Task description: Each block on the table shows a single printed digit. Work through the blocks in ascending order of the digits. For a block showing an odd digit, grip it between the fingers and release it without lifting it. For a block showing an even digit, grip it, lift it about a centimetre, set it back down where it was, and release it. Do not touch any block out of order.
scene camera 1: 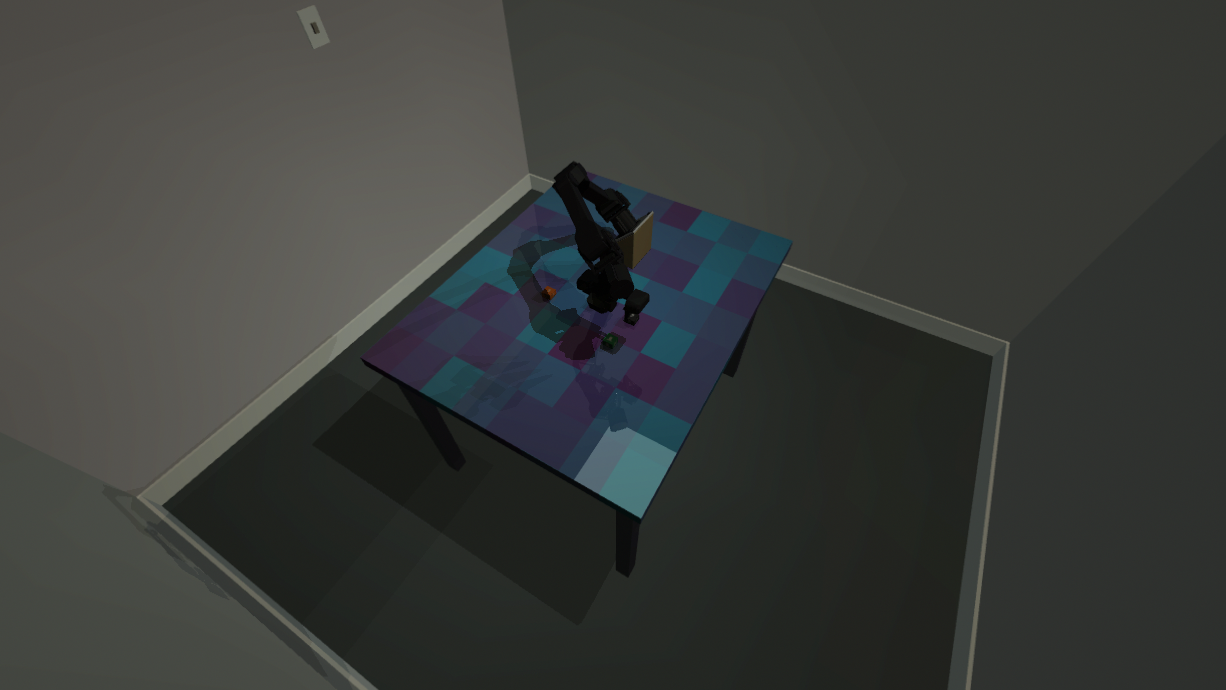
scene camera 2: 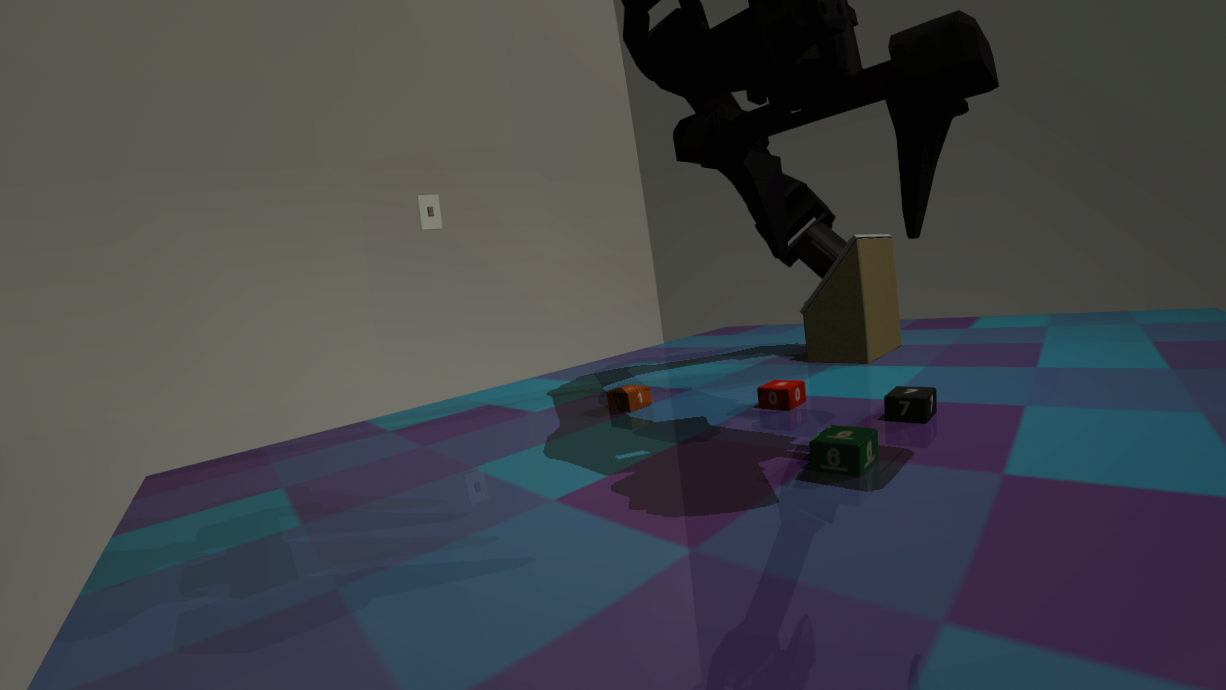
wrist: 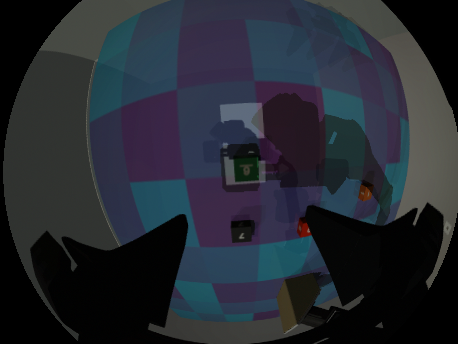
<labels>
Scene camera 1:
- gripper: 613, 313
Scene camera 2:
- gripper: 842, 248
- green block: 844, 450
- black block: 904, 404
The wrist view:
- gripper: 248, 218
</labels>
